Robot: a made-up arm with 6 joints. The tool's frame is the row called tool.
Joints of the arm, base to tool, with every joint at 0 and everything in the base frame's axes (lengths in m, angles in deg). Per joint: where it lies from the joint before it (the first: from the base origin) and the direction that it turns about. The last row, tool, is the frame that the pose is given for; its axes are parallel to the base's.
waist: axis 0 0 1 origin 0.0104 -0.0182 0.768
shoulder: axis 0 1 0 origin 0.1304 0.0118 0.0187
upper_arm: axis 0 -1 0 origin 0.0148 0.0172 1.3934
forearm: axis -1 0 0 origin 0.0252 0.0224 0.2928
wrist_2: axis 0 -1 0 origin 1.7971 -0.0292 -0.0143
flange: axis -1 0 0 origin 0.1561 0.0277 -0.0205
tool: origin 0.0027 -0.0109 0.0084
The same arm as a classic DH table. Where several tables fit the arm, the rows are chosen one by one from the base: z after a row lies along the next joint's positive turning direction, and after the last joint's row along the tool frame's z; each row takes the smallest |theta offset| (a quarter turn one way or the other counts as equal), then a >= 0, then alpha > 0; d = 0 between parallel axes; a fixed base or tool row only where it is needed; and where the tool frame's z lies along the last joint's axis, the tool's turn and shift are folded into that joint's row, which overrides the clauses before.
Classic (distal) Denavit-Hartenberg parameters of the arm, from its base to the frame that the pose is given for. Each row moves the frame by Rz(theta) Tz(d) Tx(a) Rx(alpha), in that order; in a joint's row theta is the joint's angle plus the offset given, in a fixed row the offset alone. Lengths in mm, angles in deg.
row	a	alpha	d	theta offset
base (fixed)	21	0	0	-60.26
waist	130.4	-90	786.7	60.26
shoulder	1393.5	180	0	-89.39
upper_arm	292.8	-90	-51.4	0.61
forearm	-14.3	90	-1822.3	0
wrist_2	-20.5	-90	1.5	0
flange	10.9	-90	-158.8	-90
tool (fixed)	0	0	8.4	90

